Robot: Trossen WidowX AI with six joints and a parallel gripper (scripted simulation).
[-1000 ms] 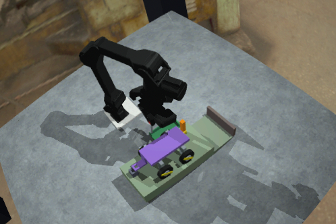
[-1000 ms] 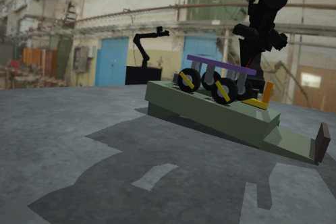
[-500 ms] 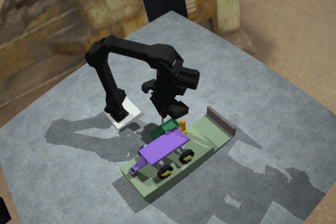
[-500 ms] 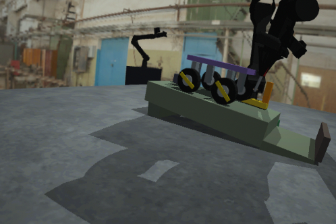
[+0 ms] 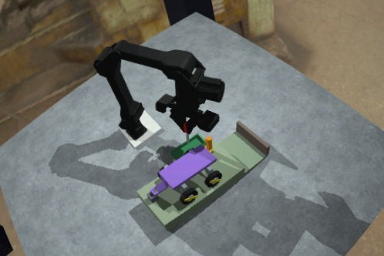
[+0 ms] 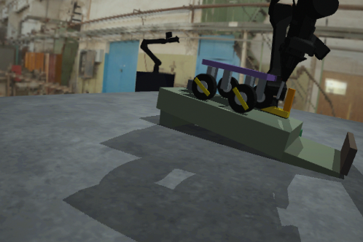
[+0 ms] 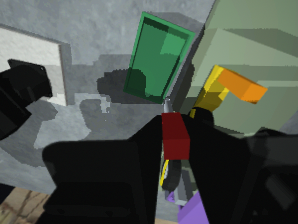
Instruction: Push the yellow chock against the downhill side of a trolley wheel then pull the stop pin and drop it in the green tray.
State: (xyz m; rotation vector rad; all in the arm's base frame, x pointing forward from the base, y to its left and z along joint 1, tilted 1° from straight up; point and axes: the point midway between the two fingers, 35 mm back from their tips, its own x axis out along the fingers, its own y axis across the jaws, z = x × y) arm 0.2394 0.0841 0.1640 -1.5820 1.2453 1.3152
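The red-headed stop pin is right at my gripper tip. From my gripper tip the other things lie so: green tray: 140 mm below, 20 mm behind; then yellow chock: 60 mm below, 60 mm ahead, 10 mm to the left; then purple trolley: 100 mm ahead, 90 mm to the right, 30 mm below.
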